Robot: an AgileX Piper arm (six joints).
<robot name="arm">
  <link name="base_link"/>
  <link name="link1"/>
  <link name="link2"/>
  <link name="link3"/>
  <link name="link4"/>
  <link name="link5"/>
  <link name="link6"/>
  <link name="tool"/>
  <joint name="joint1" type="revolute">
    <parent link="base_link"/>
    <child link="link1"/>
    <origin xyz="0 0 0.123" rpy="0 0 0"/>
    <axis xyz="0 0 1"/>
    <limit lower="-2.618" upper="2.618"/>
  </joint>
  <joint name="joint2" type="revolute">
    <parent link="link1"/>
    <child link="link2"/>
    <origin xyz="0 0 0" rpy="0 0 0"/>
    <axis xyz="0 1 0"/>
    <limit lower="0" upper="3.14"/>
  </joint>
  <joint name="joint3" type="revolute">
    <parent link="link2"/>
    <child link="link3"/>
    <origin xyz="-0.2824 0 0.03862" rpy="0 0 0"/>
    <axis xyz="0 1 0"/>
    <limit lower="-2.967" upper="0"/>
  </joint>
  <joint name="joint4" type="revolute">
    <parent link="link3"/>
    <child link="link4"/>
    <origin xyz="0.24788 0 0.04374" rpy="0 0 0"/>
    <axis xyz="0.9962 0 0.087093"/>
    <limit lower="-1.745" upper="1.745"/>
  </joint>
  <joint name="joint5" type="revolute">
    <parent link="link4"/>
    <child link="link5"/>
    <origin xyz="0 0 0" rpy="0 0 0"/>
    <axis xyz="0 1 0"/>
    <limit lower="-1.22" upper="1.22"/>
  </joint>
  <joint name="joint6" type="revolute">
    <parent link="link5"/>
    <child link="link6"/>
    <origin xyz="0.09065 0 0.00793" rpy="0 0 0"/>
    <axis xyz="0.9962 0 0.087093"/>
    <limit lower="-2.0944" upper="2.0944"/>
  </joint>
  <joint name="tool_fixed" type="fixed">
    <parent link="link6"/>
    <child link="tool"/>
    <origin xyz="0 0 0" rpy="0 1.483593 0"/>
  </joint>
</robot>
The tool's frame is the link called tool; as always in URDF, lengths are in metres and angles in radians.
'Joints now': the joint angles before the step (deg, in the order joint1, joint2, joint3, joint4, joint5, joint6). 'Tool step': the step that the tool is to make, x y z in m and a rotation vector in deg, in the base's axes. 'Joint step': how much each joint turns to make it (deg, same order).
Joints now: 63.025 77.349 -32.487 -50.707 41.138 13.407
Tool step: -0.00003 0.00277 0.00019 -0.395 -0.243 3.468
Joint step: 0.000 -0.001 0.001 -0.516 -1.719 -2.636
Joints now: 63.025 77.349 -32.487 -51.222 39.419 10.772
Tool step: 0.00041 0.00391 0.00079 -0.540 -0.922 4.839
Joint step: 0.001 0.001 -0.001 -1.489 -2.348 -3.095
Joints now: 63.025 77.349 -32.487 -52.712 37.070 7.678
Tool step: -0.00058 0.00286 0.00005 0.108 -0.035 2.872
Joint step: 0.003 0.001 0.001 -0.117 -1.832 -2.116
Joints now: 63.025 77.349 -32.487 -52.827 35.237 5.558
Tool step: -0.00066 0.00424 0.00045 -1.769 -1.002 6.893
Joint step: 0.002 -0.001 0.000 -0.629 -2.692 -6.131
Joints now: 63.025 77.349 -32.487 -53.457 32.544 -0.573
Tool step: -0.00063 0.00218 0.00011 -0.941 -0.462 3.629
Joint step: -0.001 0.001 0.001 -0.001 -1.433 -3.495
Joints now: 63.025 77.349 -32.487 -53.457 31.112 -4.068
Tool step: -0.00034 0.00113 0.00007 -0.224 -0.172 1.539
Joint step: -0.001 0.001 0.001 -0.001 -0.747 -1.375
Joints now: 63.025 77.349 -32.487 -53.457 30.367 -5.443
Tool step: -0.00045 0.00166 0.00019 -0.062 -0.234 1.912
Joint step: 0.001 -0.001 0.000 -0.113 -1.088 -1.491
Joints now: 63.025 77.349 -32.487 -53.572 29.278 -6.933
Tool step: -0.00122 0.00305 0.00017 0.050 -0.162 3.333
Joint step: 0.000 0.001 -0.002 0.348 -2.062 -2.926
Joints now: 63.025 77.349 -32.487 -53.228 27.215 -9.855
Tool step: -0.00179 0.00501 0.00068 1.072 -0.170 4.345
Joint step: -0.058 0.001 0.000 0.230 -3.496 -3.096
